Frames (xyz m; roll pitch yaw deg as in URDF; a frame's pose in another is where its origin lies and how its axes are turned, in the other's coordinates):
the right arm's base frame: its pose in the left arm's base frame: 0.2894 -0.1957 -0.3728 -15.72 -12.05 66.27
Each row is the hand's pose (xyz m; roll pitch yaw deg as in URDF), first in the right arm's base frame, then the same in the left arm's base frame.
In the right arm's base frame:
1: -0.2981 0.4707 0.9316 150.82 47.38 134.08
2: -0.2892 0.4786 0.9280 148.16 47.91 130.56
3: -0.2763 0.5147 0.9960 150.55 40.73 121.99
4: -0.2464 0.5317 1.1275 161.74 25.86 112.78
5: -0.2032 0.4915 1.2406 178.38 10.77 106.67
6: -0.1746 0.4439 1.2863 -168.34 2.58 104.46
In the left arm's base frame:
1: -0.5384 -0.3257 0.3172 155.85 66.92 -157.03
2: -0.5405 -0.3140 0.3136 150.22 67.60 -163.07
3: -0.5888 -0.2917 0.3708 146.31 60.27 -176.73
4: -0.6348 -0.2673 0.4963 154.48 44.68 173.13
5: -0.6205 -0.2547 0.6224 170.23 28.95 168.46
6: -0.5834 -0.2535 0.6840 -176.69 20.53 167.36

